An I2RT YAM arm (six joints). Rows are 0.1 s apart.
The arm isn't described. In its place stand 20 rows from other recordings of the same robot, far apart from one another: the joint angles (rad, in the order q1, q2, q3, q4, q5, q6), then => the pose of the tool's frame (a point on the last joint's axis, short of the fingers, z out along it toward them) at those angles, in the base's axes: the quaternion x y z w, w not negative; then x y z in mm.
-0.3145, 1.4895, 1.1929, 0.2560, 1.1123, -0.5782 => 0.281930, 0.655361, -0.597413, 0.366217, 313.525, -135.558, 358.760
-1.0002, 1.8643, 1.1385, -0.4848, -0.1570, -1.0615 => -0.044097, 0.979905, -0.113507, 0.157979, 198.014, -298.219, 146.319
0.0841, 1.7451, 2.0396, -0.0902, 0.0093, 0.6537 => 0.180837, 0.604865, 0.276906, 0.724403, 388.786, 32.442, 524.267
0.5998, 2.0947, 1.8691, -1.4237, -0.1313, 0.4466 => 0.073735, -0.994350, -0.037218, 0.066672, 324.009, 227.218, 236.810
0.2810, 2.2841, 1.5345, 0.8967, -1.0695, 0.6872 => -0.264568, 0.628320, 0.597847, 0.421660, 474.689, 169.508, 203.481
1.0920, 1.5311, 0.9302, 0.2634, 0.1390, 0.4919 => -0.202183, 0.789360, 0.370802, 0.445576, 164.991, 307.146, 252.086
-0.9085, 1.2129, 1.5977, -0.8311, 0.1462, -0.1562 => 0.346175, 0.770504, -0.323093, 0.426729, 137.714, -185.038, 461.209
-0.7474, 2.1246, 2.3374, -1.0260, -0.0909, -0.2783 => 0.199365, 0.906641, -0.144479, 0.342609, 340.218, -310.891, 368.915
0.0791, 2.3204, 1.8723, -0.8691, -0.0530, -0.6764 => -0.368855, 0.920475, -0.012074, 0.128552, 472.536, 39.348, 148.622
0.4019, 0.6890, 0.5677, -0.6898, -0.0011, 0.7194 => 0.146615, 0.917075, 0.197590, 0.313745, 130.820, 55.646, 231.793
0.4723, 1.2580, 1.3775, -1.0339, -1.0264, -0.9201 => -0.650300, 0.531272, 0.390811, 0.376997, 192.099, 132.334, 380.243
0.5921, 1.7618, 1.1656, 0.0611, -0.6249, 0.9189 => -0.015634, 0.840557, 0.517394, 0.159758, 316.162, 237.751, 232.324
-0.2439, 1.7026, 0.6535, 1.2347, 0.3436, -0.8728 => -0.069474, 0.638982, -0.494300, 0.585271, 321.686, -92.411, 212.545
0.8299, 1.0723, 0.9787, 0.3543, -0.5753, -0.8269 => -0.582542, 0.229154, 0.173970, 0.760176, 150.175, 192.871, 408.985
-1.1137, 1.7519, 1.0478, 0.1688, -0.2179, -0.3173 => 0.285336, 0.817069, -0.251430, 0.433318, 177.562, -343.579, 204.838
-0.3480, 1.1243, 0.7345, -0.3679, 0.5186, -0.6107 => -0.015756, 0.893418, -0.385244, 0.230528, 211.736, -95.581, 241.913
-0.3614, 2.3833, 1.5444, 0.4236, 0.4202, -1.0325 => -0.162228, 0.811089, -0.476814, 0.297431, 478.916, -196.557, 109.919
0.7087, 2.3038, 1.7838, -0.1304, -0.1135, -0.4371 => -0.506063, 0.738041, 0.110381, 0.432448, 396.805, 345.481, 173.807
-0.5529, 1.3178, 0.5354, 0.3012, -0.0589, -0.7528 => -0.100485, 0.849072, -0.294669, 0.426790, 228.384, -138.474, 188.232
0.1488, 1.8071, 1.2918, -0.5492, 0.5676, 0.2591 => 0.121252, 0.924123, -0.216766, 0.290356, 373.694, 36.667, 210.671
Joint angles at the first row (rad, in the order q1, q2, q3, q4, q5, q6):
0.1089, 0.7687, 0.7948, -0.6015, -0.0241, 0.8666
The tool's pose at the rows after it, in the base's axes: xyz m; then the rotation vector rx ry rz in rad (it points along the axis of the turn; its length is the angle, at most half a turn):
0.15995 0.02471 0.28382 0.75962 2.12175 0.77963
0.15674 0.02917 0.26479 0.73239 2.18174 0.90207
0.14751 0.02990 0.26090 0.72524 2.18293 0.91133
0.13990 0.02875 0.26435 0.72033 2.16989 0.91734
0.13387 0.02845 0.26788 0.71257 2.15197 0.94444
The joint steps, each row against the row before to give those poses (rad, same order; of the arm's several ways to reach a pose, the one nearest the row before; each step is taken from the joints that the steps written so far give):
0.0015, -0.0324, -0.0859, 0.0431, -0.1719, 0.0368
0.0061, -0.0168, -0.0736, 0.0323, -0.1107, 0.0216
0.0123, -0.0489, -0.0262, -0.0183, 0.0014, 0.0061
-0.0015, -0.0399, 0.0029, -0.0291, -0.0015, 0.0016
0.0001, -0.0338, 0.0016, -0.0124, -0.0137, 0.0107

